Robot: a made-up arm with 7 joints. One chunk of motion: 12 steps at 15 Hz.
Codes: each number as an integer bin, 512 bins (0 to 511) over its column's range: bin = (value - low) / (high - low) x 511, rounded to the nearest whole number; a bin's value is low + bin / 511 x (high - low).
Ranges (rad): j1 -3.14..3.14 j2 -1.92..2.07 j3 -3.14..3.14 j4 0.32..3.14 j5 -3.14..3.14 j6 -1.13..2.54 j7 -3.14..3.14
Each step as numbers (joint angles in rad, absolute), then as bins.
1 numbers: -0.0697 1.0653 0.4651 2.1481 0.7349 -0.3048 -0.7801
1 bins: 250 382 293 331 315 115 192
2 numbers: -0.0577 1.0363 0.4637 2.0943 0.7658 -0.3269 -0.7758
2 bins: 251 379 293 322 318 112 192
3 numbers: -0.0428 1.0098 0.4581 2.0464 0.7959 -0.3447 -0.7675
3 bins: 252 375 293 313 320 109 193
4 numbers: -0.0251 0.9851 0.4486 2.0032 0.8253 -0.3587 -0.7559
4 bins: 253 372 292 305 323 107 194
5 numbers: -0.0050 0.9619 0.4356 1.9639 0.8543 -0.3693 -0.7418
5 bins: 255 369 291 298 325 106 195
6 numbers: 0.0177 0.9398 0.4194 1.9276 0.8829 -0.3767 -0.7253
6 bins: 257 366 290 291 327 105 196
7 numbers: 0.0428 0.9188 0.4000 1.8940 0.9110 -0.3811 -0.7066
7 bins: 259 364 288 285 330 104 198
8 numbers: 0.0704 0.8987 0.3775 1.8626 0.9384 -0.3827 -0.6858
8 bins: 261 361 286 280 332 104 200
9 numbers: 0.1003 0.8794 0.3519 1.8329 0.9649 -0.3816 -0.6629
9 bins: 264 359 284 274 334 104 202
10 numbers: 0.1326 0.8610 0.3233 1.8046 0.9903 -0.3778 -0.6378
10 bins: 266 356 282 269 336 105 204
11 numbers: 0.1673 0.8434 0.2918 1.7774 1.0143 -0.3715 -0.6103
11 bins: 269 354 279 264 338 106 206
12 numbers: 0.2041 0.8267 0.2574 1.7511 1.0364 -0.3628 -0.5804
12 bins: 272 352 276 259 340 107 208
